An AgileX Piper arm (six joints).
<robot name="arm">
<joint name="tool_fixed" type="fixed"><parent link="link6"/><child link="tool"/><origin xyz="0 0 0"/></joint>
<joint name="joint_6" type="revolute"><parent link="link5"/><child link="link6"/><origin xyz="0.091 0 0" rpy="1.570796 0 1.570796"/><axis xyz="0 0 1"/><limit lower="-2.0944" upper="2.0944"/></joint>
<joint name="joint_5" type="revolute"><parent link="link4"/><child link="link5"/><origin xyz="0 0 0" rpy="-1.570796 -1.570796 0"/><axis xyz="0 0 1"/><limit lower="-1.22" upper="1.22"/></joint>
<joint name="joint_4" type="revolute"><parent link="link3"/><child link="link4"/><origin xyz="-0.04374 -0.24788 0" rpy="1.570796 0 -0.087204"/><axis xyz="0 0 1"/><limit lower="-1.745" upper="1.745"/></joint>
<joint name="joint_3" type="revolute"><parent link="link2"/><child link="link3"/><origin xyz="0.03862 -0.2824 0" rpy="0 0 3.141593"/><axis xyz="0 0 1"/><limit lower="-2.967" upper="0"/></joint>
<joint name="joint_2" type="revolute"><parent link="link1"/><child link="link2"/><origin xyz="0 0 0" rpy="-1.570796 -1.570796 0"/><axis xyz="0 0 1"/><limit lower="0" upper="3.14"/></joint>
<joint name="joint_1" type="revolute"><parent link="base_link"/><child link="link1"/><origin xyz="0 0 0.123"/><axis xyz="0 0 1"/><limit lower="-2.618" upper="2.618"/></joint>
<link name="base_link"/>
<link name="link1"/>
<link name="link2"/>
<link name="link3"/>
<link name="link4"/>
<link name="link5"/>
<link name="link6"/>
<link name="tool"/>
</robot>
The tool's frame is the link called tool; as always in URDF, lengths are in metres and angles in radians.
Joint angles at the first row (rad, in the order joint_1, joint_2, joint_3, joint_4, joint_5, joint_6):
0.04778, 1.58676, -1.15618, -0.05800, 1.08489, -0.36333
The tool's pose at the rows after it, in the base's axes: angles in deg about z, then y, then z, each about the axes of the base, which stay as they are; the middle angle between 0 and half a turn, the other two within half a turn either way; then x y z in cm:
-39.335, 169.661, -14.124, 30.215, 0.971, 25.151
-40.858, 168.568, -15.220, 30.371, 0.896, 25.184
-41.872, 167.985, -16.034, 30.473, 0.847, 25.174
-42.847, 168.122, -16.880, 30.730, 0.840, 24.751
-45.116, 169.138, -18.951, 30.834, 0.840, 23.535
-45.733, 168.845, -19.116, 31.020, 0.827, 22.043
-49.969, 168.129, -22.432, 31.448, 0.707, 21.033
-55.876, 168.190, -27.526, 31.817, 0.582, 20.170
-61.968, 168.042, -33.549, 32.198, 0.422, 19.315
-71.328, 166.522, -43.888, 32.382, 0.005, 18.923
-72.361, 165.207, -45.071, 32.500, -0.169, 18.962
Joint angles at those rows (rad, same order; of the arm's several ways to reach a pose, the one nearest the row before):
0.04780, 1.58677, -1.15621, -0.05987, 1.05535, -0.36719
0.04780, 1.58675, -1.15619, -0.07099, 1.03850, -0.36943
0.04779, 1.58775, -1.15618, -0.07827, 1.02894, -0.36944
0.04779, 1.60134, -1.15507, -0.08131, 1.01763, -0.36942
0.04778, 1.62275, -1.13179, -0.08328, 0.99219, -0.36943
0.04777, 1.64558, -1.09670, -0.08995, 0.93004, -0.36946
0.04779, 1.67155, -1.08530, -0.11312, 0.88690, -0.36943
0.04779, 1.69877, -1.08335, -0.13555, 0.86845, -0.36840
0.04777, 1.72702, -1.08334, -0.16367, 0.85190, -0.35034
0.04778, 1.74149, -1.08334, -0.22752, 0.84969, -0.29340
0.04779, 1.74187, -1.08333, -0.25674, 0.84052, -0.27193

